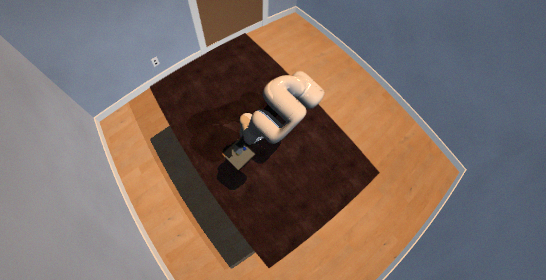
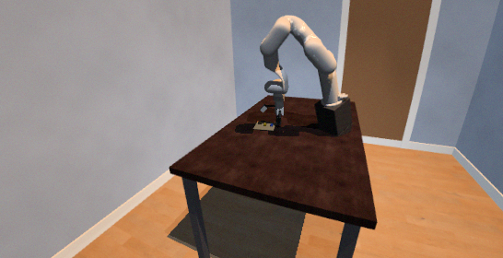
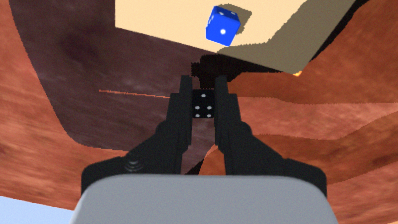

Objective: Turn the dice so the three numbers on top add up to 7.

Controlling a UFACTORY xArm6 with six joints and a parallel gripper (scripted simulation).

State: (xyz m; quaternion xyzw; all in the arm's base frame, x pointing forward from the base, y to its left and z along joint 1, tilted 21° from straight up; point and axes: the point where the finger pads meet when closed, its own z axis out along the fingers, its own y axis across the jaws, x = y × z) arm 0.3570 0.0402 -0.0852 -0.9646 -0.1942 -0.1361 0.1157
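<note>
My gripper is now 40 mm short of the blue die, 30 mm above it and 10 mm to the right of it. Round my hand: mat 90 mm ahead, 40 mm below, 10 mm to the left; yellow die 90 mm ahead, 30 mm below, 10 mm to the left; black die 10 mm below, 10 mm behind.
</note>
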